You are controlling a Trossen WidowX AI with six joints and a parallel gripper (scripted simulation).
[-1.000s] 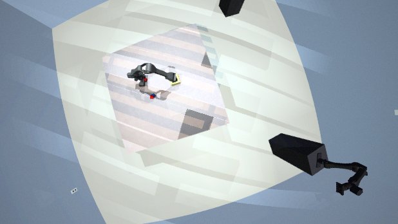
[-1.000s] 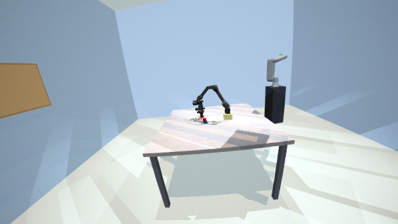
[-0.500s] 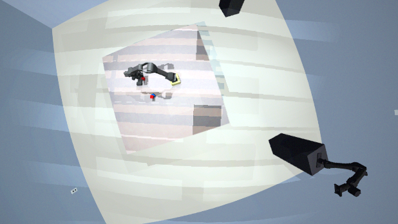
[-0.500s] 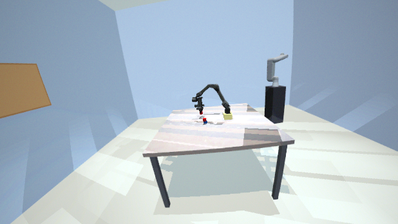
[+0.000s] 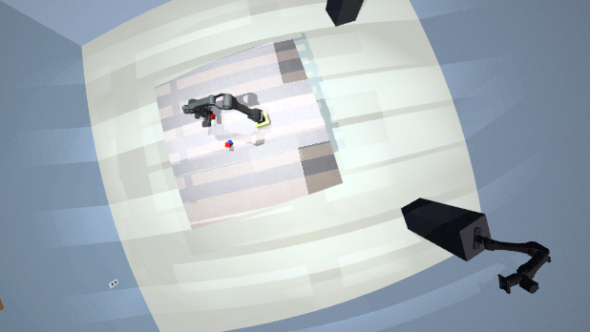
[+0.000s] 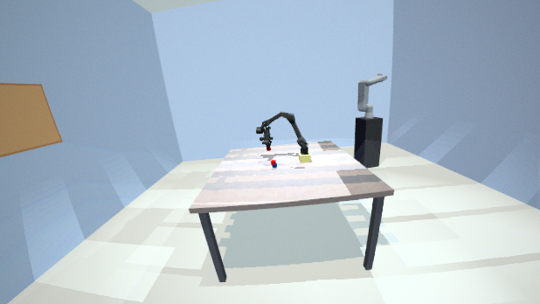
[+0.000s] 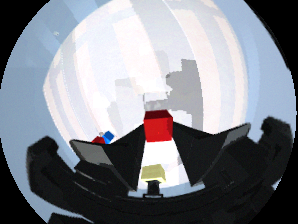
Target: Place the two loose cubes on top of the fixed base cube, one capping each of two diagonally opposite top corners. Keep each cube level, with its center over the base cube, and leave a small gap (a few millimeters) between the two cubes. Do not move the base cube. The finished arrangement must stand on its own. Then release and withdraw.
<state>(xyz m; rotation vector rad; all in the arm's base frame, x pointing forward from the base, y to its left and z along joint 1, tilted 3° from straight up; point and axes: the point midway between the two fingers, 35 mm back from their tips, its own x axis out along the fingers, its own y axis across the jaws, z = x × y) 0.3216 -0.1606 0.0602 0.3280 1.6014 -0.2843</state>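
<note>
Right now the blue base cube is 2 cm behind my gripper tip, 21 cm to the left of it and 10 cm below it. The rest, counted from my gripper tip: red cube right at my gripper tip.
</note>
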